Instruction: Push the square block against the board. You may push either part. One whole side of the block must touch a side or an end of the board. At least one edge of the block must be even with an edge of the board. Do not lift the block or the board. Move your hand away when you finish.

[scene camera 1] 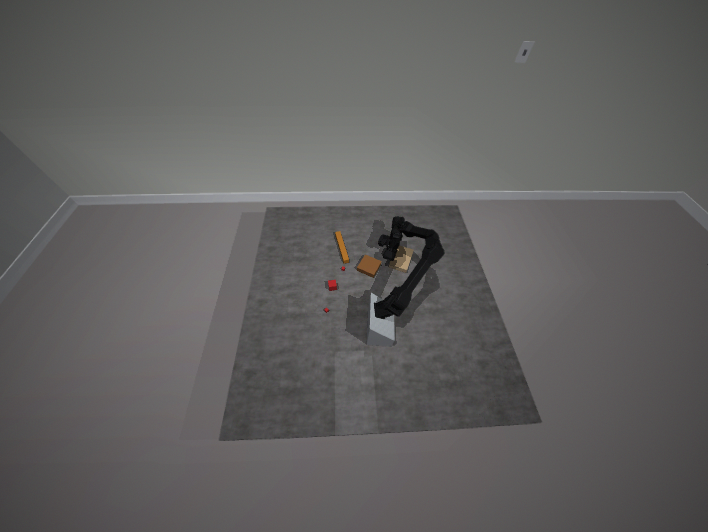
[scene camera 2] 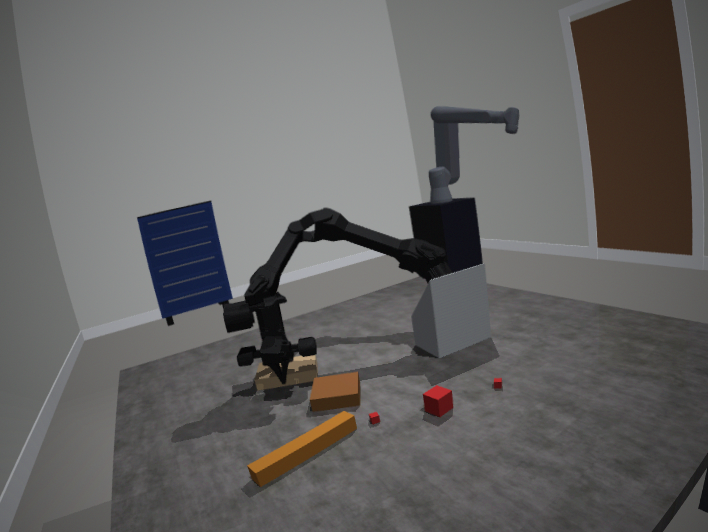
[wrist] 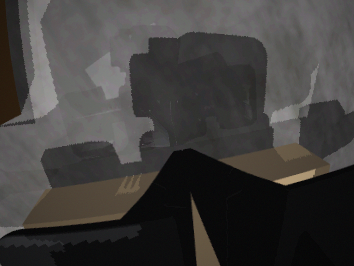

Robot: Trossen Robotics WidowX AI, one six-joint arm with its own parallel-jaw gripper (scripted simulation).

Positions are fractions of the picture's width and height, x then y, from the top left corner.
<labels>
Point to a tan block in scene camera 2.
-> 0.43,0.69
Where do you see an orange board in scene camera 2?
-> At 0.38,0.88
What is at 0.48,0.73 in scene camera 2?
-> A brown square block.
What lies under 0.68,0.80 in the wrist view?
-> My gripper.
</labels>
